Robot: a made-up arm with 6 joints.
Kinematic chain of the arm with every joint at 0, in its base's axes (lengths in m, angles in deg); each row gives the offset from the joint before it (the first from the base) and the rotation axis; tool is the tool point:
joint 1: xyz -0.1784 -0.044 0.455 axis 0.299 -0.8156 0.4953
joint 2: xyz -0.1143 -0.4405 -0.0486 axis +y
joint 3: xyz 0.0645 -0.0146 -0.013 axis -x
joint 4: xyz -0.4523 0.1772 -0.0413 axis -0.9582 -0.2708 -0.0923
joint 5: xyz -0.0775 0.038 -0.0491 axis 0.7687 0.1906 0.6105
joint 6: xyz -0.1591 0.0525 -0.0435 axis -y
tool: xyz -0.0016 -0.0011 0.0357
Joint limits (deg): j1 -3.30..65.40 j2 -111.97..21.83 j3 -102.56..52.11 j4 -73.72..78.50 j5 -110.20..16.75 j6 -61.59..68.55
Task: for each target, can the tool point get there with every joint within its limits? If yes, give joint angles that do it. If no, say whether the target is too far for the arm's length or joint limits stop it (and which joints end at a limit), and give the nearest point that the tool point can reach.
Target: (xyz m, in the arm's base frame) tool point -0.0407 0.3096 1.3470
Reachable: no: joint limits stop it (at a limit: joint 1, joint 2) | nearest point -0.6743 -0.2308 0.9018 | short by 0.944 m
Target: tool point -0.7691 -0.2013 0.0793
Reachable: yes | joints 6.48 -12.48 -4.32 -5.54 -51.59 -33.19
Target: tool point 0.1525 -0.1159 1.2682
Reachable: no: joint limits stop it (at a limit: joint 1, joint 2, joint 5) | nearest point 0.4957 -0.0101 0.5803 | short by 0.776 m
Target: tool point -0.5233 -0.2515 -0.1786
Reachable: yes | joints 1.95 -87.54 -84.59 21.94 -38.26 22.58
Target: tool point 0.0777 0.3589 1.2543
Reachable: no: joint limits stop it (at a limit: joint 1, joint 2) | nearest point 0.4332 0.1075 0.5400 | short by 0.837 m
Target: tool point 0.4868 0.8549 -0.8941
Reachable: no: too far | nearest point 0.2471 0.0891 -0.1772 | short by 1.076 m
